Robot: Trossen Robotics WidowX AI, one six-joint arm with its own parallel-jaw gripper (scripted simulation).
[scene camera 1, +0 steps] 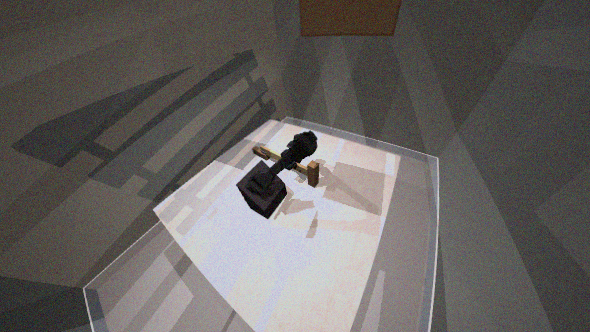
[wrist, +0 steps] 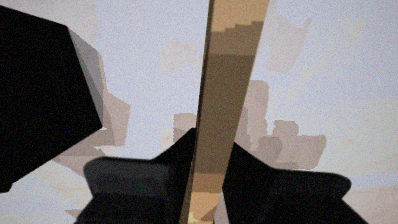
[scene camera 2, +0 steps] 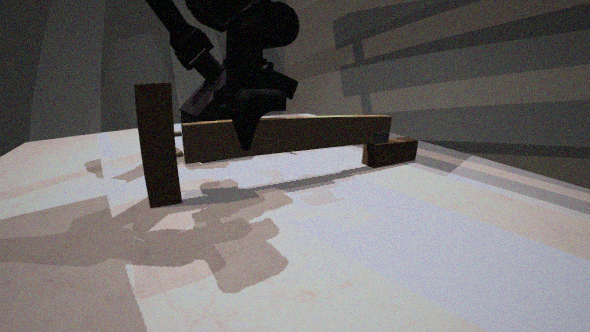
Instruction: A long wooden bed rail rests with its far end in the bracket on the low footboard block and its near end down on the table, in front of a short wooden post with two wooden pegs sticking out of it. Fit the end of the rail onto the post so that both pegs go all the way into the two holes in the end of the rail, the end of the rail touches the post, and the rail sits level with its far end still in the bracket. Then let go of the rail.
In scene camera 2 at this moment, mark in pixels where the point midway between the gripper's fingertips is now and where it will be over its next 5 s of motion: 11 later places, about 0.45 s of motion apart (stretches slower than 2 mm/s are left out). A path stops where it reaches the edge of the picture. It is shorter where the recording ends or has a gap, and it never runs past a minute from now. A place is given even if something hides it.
The gripper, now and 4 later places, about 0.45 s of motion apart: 244,148; 241,149; 239,149; 236,149; 251,131
